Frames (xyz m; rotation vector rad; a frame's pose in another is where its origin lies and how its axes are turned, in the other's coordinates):
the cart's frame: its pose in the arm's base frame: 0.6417 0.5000 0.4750 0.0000 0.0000 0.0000
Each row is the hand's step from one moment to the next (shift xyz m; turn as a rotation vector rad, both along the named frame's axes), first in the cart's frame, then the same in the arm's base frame.
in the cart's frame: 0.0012 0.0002 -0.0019 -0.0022 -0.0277 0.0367
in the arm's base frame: 0.0012 0.0002 -0.0019 -0.0022 -0.0277 0.0367
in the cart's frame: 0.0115 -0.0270 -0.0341 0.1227 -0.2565 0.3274
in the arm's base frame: 0.0115 -0.0270 -0.0341 0.1227 -0.2565 0.3274
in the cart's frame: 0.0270 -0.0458 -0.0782 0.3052 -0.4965 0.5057
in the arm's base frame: 0.0270 -0.0458 -0.0782 0.3052 -0.4965 0.5057
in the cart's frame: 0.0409 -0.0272 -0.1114 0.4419 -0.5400 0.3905
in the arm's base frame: 0.0409 -0.0272 -0.1114 0.4419 -0.5400 0.3905
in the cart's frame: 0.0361 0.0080 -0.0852 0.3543 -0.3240 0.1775
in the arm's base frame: 0.0361 0.0080 -0.0852 0.3543 -0.3240 0.1775
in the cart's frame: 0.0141 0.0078 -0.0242 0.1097 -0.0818 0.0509
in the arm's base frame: 0.0141 0.0078 -0.0242 0.1097 -0.0818 0.0509
